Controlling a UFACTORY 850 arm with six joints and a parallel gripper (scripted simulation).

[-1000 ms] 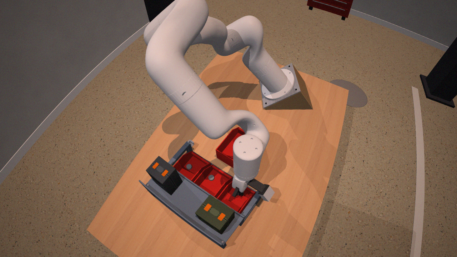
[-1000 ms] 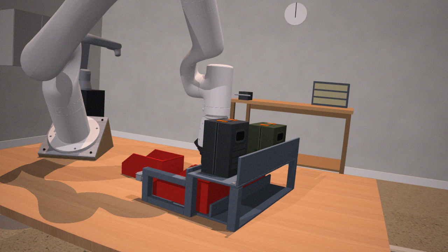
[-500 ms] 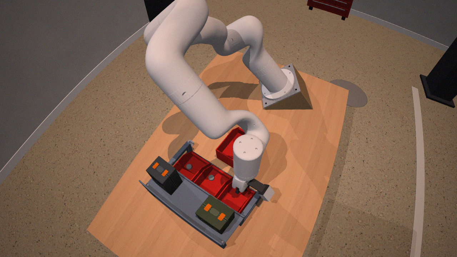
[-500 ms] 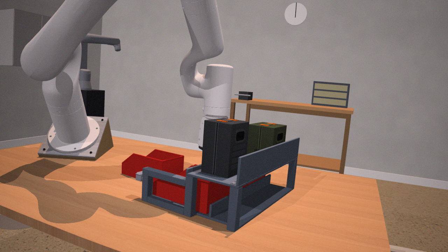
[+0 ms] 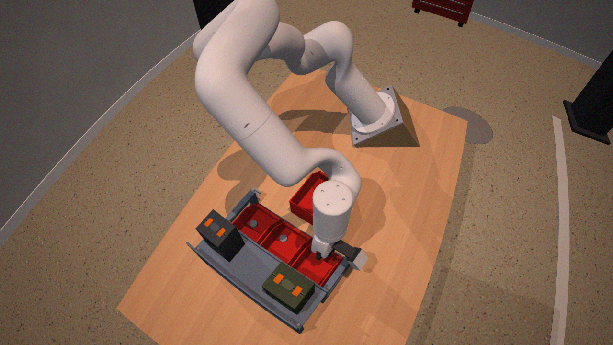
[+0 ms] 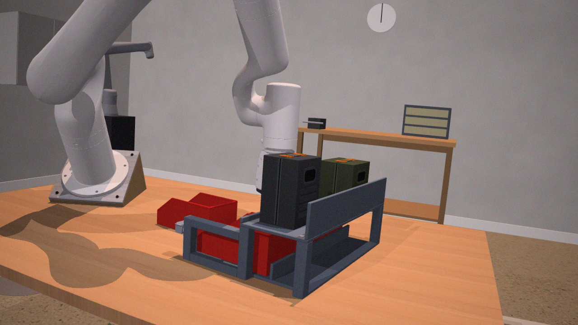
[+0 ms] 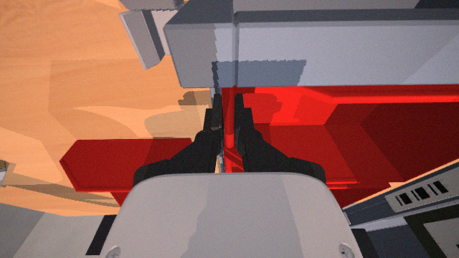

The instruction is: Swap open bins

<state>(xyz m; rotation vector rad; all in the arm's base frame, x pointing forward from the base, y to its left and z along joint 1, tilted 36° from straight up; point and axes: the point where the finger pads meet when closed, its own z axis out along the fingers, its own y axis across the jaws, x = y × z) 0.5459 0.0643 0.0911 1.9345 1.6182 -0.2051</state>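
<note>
Now: the shelf front lip 4 cm behind my hand, 10 cm to the right of it and 4 cm below it. The rest, counted from my hand: grey back panel 21 cm ahead, 17 cm to the right, 9 cm above; black case 11 cm ahead, 27 cm to the right, 12 cm above; green case 17 cm ahead, 4 cm to the right, 10 cm above.
</note>
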